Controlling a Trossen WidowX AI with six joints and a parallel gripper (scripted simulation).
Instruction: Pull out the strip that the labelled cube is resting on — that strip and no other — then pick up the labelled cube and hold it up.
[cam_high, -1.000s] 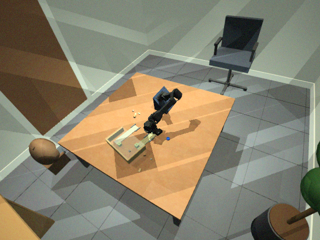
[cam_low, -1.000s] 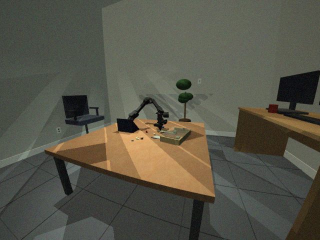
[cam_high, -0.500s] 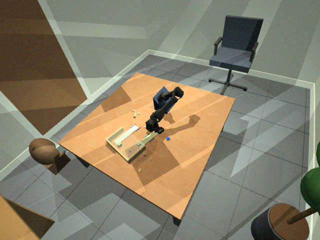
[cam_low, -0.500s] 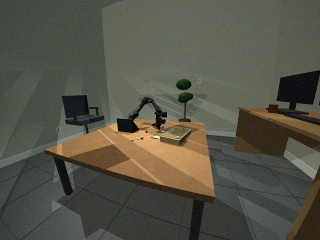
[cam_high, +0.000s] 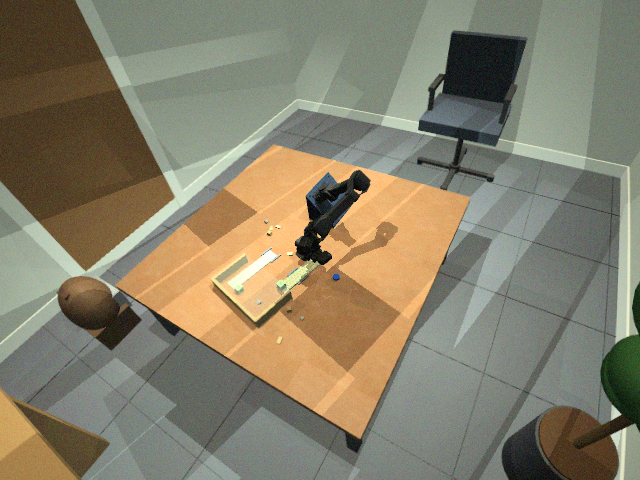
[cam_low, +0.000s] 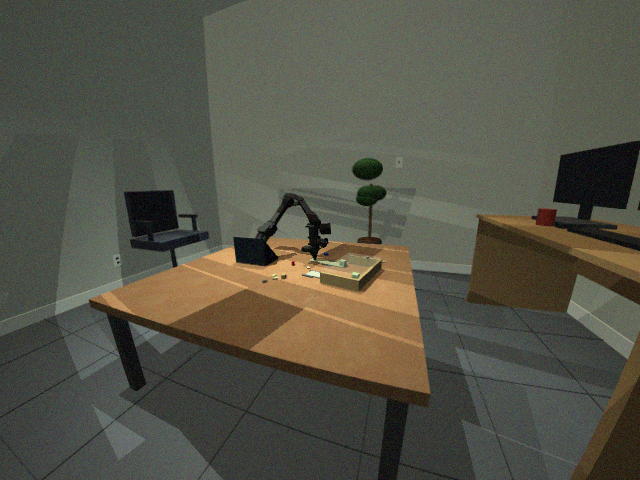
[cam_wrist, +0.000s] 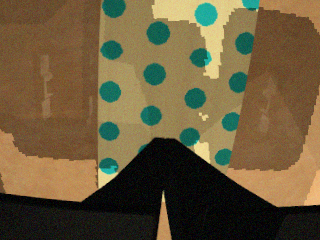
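Now: the dotted strip 90 mm ahead of my gripper tip and 30 mm to the right of it. Also, from my gripper tip: blue disc: 40 mm ahead, 130 mm to the left; then red piece: 100 mm behind, 110 mm to the right, 10 mm above.
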